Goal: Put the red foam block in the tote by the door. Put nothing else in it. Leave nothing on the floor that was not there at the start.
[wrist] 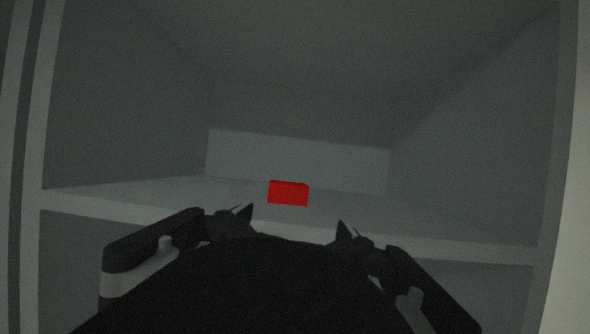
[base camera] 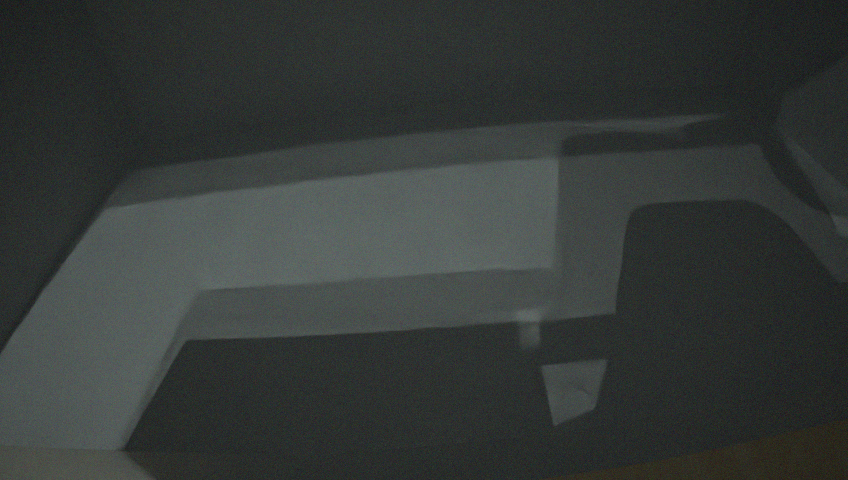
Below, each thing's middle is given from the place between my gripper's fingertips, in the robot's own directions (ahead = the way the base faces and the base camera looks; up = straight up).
Right now the red foam block [wrist: 280, 192] is 220 mm ahead of my hand, 20 mm to the left of it and 10 mm below it.
